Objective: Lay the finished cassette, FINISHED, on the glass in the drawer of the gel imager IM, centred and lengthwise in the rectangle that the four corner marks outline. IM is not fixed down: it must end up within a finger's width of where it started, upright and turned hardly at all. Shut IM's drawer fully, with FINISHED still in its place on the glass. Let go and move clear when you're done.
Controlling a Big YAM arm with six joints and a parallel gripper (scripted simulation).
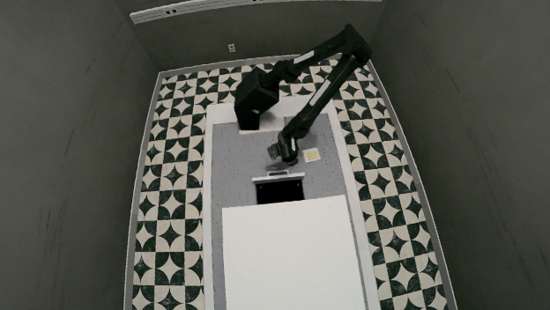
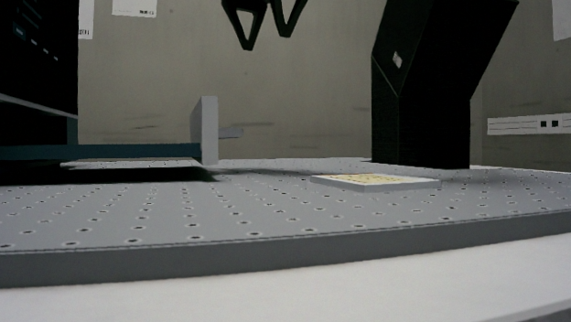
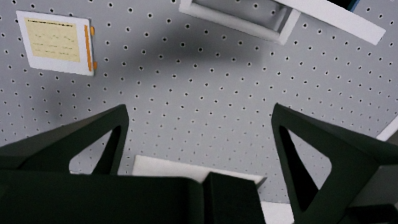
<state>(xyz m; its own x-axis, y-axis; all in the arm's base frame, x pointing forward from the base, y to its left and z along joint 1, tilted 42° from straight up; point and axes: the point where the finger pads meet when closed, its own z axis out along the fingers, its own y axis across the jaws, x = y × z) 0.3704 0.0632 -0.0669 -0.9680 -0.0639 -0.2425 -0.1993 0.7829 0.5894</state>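
Now: the cassette FINISHED 4 cm behind my hand, 18 cm to the left of it and 17 cm below it. The rest, counted from my hand: drawer: 19 cm ahead, 5 cm to the right, 14 cm below.
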